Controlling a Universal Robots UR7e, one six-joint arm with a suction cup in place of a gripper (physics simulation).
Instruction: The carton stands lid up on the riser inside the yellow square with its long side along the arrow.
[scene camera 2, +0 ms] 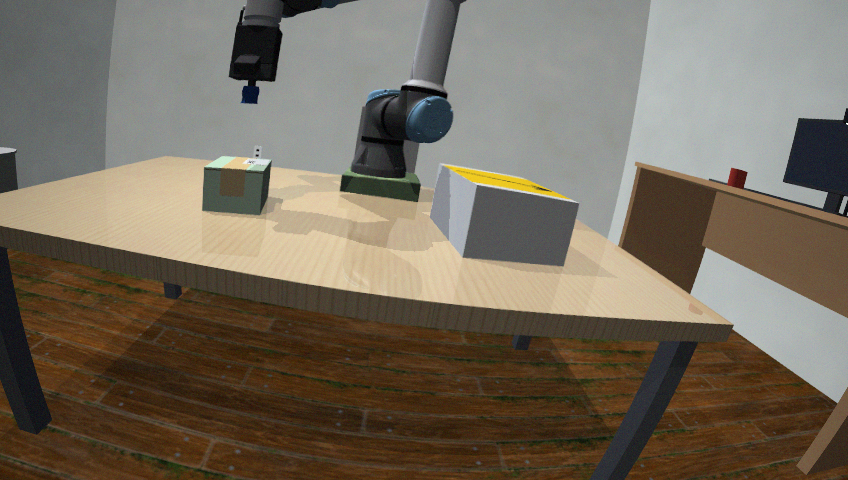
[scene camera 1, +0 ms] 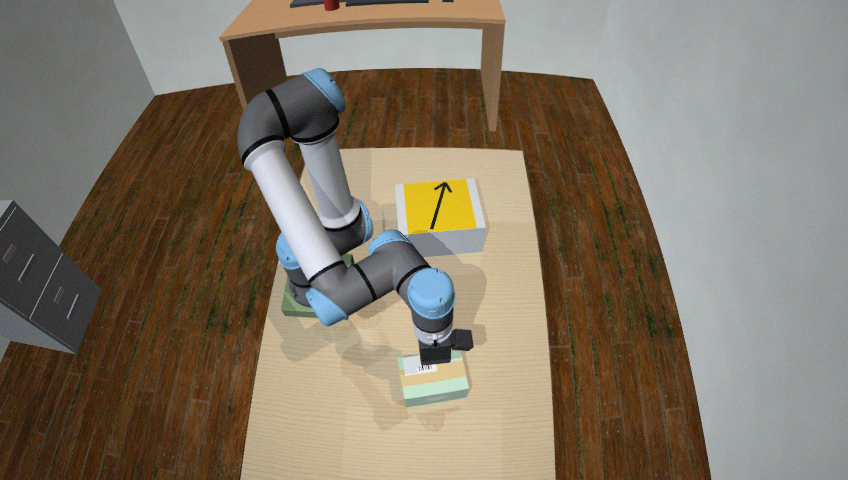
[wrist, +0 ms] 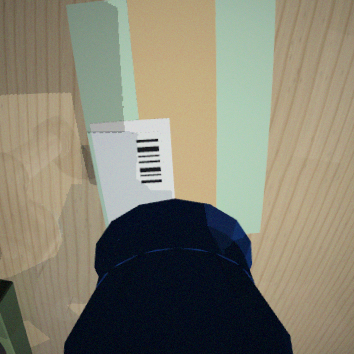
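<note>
The carton (scene camera 1: 435, 387) (scene camera 2: 233, 191) (wrist: 195, 90), pale green with a tan tape stripe and a white barcode label (scene camera 1: 411, 365) (wrist: 117, 170), lies lid up on the table. Its long side runs across the arrow's direction. My suction cup (scene camera 2: 249, 95) (wrist: 173, 225) is blue, points down and holds nothing. It hangs well above the carton, over the label end in the wrist view. In scene camera 1 the black tool housing (scene camera 1: 435, 353) hides the cup. The grey-white riser (scene camera 1: 447, 242) (scene camera 2: 523, 226) bears the yellow square (scene camera 1: 416, 208) with a black arrow (scene camera 1: 438, 206) pointing away from scene camera 1.
The arm's green base block (scene camera 1: 297, 308) (scene camera 2: 380, 186) stands at the table's left side in scene camera 1. The wooden table (scene camera 1: 499, 428) (scene camera 2: 309, 255) carries the carton and riser. A desk (scene camera 1: 380, 16) (scene camera 2: 767, 237) stands beyond, with a red cup (scene camera 2: 737, 177). A filing cabinet (scene camera 1: 50, 297) is at the left.
</note>
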